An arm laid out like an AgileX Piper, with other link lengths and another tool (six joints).
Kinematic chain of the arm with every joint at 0, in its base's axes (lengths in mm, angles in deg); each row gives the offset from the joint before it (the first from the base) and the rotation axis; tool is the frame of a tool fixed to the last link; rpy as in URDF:
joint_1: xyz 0 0 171 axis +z
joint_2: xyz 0 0 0 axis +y
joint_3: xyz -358.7 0 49 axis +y
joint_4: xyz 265.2 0 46.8 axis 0.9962 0 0.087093
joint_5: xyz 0 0 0 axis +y
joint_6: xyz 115.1 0 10.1 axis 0.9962 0 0.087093
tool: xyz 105.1 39 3.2 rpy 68.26 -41.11 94.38
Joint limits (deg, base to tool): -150..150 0..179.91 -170..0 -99.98..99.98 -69.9..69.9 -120..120
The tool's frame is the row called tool.
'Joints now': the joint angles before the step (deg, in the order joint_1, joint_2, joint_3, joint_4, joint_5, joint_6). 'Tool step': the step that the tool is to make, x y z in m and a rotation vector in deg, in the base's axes. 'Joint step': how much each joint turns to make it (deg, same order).
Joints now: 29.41 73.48 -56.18 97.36 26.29 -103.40
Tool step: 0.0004 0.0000 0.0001 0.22 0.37 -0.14
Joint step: 0.00 0.03 0.00 0.03 -0.08 0.41
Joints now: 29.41 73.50 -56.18 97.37 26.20 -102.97
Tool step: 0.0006 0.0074 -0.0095 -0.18 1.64 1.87
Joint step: 0.00 1.70 -0.02 0.04 1.97 0.18
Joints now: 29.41 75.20 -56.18 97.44 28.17 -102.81
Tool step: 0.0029 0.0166 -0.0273 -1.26 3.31 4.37
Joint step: -0.01 4.53 0.00 0.04 4.44 -0.89
